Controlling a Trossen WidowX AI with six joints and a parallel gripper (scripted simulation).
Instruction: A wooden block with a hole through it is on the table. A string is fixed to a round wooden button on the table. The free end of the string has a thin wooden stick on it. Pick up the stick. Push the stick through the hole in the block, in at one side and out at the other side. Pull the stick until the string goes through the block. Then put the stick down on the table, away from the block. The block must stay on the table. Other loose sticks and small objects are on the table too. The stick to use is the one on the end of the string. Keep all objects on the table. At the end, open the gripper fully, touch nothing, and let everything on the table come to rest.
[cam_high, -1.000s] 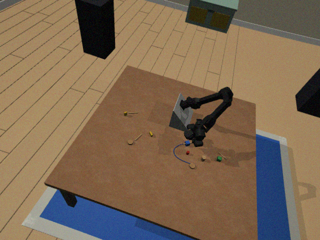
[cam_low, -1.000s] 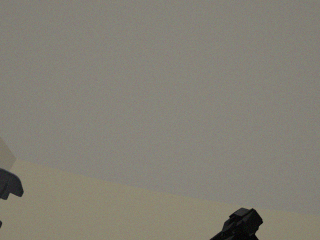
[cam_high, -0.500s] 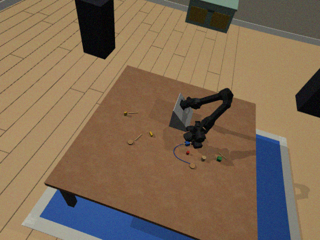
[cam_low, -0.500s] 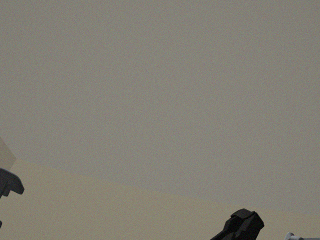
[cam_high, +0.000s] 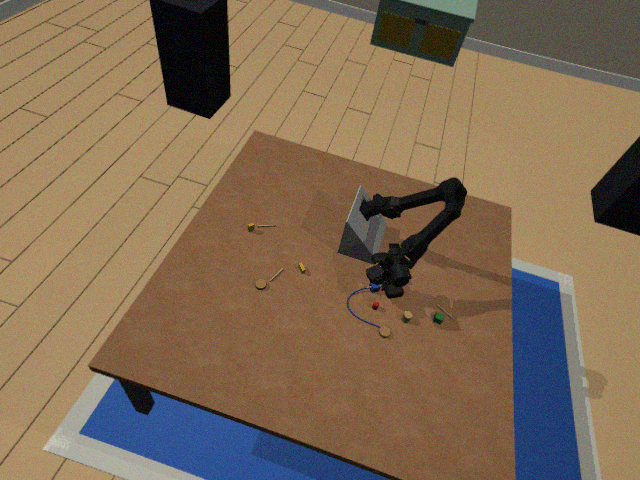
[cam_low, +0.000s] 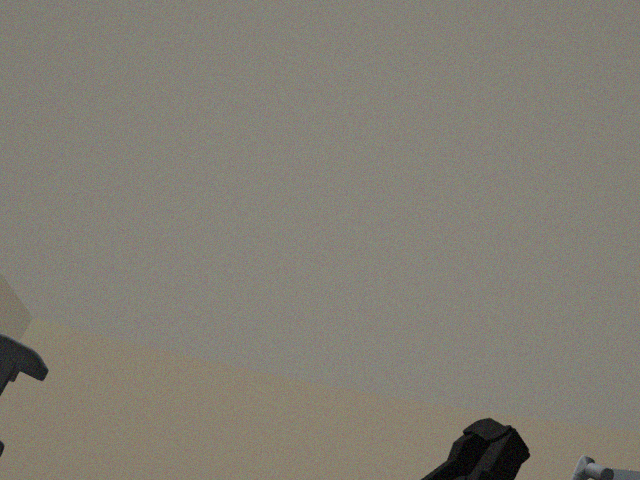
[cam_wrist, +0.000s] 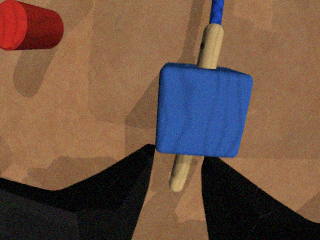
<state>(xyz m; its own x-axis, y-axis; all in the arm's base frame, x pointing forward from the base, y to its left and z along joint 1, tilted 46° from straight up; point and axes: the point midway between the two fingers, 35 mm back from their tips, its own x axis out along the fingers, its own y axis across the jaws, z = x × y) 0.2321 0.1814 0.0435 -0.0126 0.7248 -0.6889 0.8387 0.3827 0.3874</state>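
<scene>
Right now the blue cube is 3 cm to the right of my gripper tip, 1 cm ahead of it and 1 cm above it. From my gripper tip the other things lie so: wooden cylinder (12 cm to the left, 10 cm ahead, 1 cm above); then red peg (9 cm ahead, 1 cm above); then thin wooden stick (3 cm to the right, 2 cm ahead, 1 cm above).
</scene>
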